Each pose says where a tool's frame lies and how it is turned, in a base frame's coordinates. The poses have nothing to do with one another.
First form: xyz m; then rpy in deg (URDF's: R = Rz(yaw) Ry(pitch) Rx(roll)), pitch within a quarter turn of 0, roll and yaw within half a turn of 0.
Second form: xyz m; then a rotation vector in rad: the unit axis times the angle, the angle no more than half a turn. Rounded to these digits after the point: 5 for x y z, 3 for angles.
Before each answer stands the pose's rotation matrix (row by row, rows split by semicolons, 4 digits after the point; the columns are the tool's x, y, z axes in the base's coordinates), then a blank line. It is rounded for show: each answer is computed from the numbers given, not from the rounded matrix.
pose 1, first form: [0.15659 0.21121 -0.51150 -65.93 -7.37 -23.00]
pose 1, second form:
0.9129 0.2672 0.3086; -0.3875 0.3297 0.8609; 0.1283 -0.9055 0.4045

[0.15659 0.21121 -0.51150 -1.159 0.118 -0.429]
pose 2, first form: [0.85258 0.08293 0.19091 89.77 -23.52 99.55]
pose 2, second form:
-0.1521 0.0622 0.9864; 0.9042 -0.3942 0.1643; 0.3991 0.9169 0.0037

[0.85258 0.08293 0.19091 1.450 1.131 1.622]
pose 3, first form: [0.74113 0.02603 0.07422 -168.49 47.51 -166.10]
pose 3, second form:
-0.6557 -0.0926 0.7493; -0.1623 0.9865 -0.0201; -0.7374 -0.1348 -0.6619

[0.74113 0.02603 0.07422 -0.177 2.290 -0.107]
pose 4, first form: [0.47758 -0.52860 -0.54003 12.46 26.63 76.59]
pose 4, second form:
0.2073 -0.9274 0.3114; 0.8695 0.3205 0.3757; -0.4482 0.1929 0.8729

[0.47758 -0.52860 -0.54003 -0.128 0.531 1.256]
